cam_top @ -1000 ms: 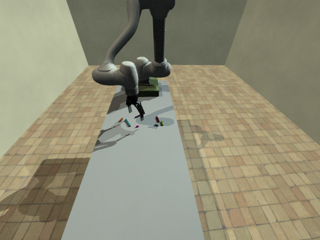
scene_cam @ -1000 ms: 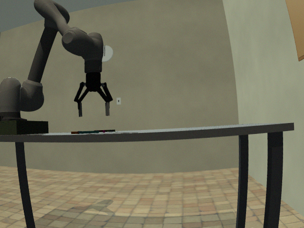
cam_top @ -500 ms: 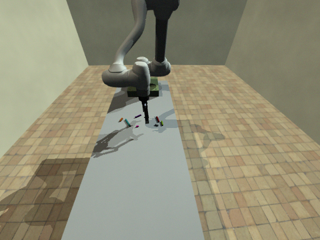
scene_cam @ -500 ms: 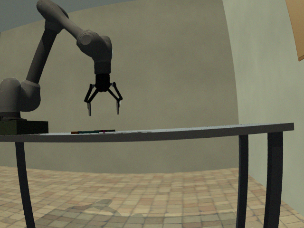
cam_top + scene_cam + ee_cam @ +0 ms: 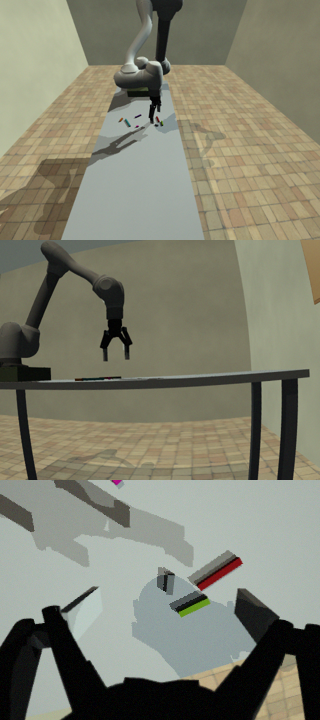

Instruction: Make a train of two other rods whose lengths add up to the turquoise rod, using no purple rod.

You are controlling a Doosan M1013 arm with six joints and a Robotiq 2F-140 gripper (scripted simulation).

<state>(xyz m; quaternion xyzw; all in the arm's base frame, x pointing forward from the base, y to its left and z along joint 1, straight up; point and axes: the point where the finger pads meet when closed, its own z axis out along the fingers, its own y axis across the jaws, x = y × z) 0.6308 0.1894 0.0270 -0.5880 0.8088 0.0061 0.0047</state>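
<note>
My gripper is now 10 cm above the grey rod and 1 cm to the right of it. The rest, counted from my hand: magenta rod: 15 cm to the right, 10 cm below, 3 cm ahead; red rod: 10 cm below, 7 cm behind, 2 cm to the left; lime rod: 10 cm below, 6 cm to the left, 2 cm behind.
</note>
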